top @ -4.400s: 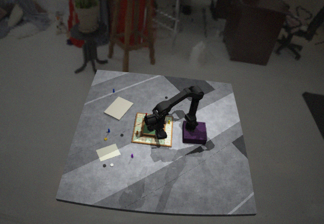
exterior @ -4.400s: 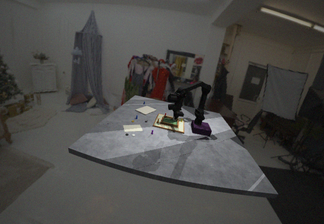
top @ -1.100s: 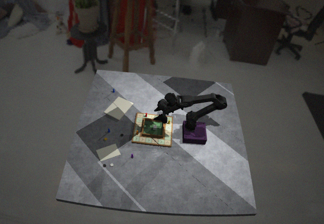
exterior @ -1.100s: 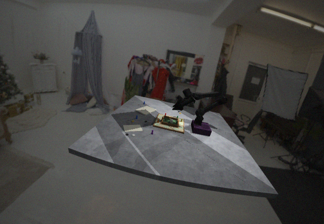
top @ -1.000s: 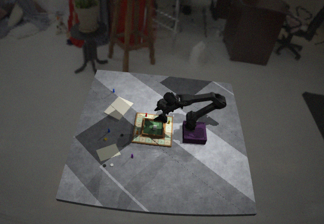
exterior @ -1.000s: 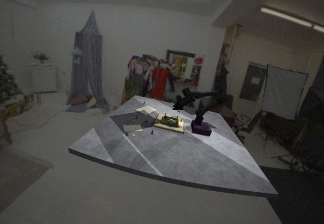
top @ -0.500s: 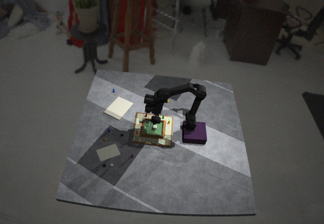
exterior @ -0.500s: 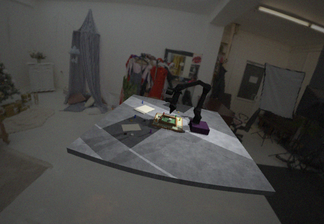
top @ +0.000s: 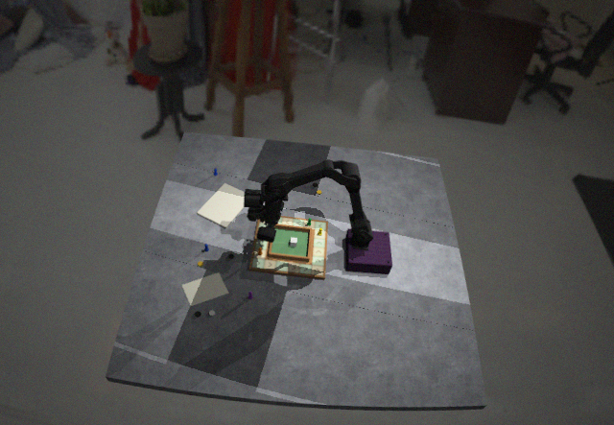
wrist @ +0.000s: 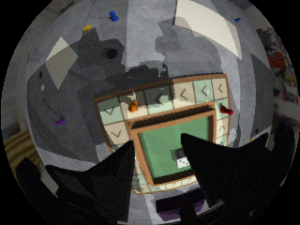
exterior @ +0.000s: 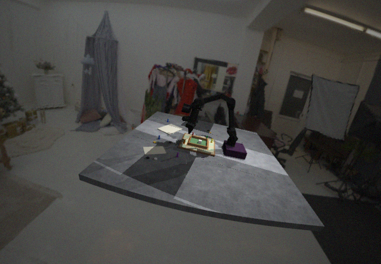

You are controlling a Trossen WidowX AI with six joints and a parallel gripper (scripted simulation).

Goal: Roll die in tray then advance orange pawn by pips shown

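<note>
The orange pawn is 7 cm below my gripper tip, 3 cm to the left of it and 3 cm ahead of it. From my gripper tip the other things lie so: green tray (9 cm below, 8 cm behind, 5 cm to the right); red pawn (16 cm to the right, 7 cm below, 1 cm behind); white die (9 cm behind, 8 cm below, 5 cm to the right).
</note>
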